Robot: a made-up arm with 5 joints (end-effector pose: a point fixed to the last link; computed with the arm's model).
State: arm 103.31 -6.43 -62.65 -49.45 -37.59
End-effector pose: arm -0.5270 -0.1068 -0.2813 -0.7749 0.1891 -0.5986 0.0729
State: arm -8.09 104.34 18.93 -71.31 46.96
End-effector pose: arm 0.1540 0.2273 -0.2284 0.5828 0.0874 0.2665 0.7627
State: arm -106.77 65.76 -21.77 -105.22 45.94
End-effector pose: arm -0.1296 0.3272 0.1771 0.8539 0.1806 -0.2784 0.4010
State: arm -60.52 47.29 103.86 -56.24 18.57
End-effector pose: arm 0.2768 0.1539 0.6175 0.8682 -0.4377 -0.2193 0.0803
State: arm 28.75 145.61 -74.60 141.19 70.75
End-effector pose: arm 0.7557 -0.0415 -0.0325 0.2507 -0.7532 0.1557 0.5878
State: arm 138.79 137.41 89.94 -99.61 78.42
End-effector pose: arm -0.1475 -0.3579 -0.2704 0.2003 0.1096 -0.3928 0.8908
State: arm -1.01 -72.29 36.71 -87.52 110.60
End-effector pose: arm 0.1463 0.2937 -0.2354 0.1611 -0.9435 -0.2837 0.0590
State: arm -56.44 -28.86 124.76 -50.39 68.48
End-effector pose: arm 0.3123 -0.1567 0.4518 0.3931 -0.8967 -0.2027 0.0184
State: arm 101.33 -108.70 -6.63 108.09 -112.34
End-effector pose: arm -0.0169 -0.4888 -0.5538 0.9714 0.0177 0.0070 0.2366
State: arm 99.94 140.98 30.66 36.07 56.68
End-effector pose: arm 0.2636 -0.4337 -0.3210 0.1857 0.9115 0.3531 0.1003
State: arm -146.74 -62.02 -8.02 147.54 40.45
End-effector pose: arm -0.0584 -0.1696 0.7040 -0.7267 0.5526 -0.3919 0.1134
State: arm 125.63 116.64 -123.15 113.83 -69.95
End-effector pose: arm 0.5697 0.3198 -0.0160 0.2040 0.9785 -0.0298 0.0061
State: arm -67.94 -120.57 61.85 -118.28 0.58
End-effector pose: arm 0.0563 0.1472 0.3051 0.2457 0.0132 0.9067 0.3425
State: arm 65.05 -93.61 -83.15 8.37 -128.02
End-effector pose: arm 0.1421 0.6361 -0.7869 -0.6056 0.6208 -0.2138 0.4496
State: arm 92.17 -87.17 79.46 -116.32 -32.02
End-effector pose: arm 0.1206 0.0887 -0.0597 0.2136 -0.9127 -0.3416 0.0689
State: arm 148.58 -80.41 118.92 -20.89 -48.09
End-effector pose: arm 0.0996 -0.0474 -0.1556 0.2568 0.7802 -0.3235 0.4697
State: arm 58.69 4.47 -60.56 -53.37 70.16
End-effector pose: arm -0.6634 0.1026 -0.0985 -0.1641 -0.1319 -0.5524 0.8066
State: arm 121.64 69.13 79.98 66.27 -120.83
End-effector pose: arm 0.3270 -0.3544 -0.2272 0.2569 0.6374 -0.7134 0.1370
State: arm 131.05 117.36 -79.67 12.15 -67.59
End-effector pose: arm 0.4661 0.2648 0.1825 0.2408 -0.6962 -0.3861 0.5552
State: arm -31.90 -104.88 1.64 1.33 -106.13
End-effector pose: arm 0.1921 0.7712 0.2031 -0.3825 0.7303 -0.2893 0.4865
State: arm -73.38 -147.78 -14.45 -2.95 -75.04
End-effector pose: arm 0.4757 0.4287 0.6489 0.1162 0.9340 -0.2246 0.2524
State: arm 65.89 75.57 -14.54 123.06 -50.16
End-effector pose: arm 0.2321 -0.2583 0.0066 -0.1632 -0.2487 -0.9538 0.0418
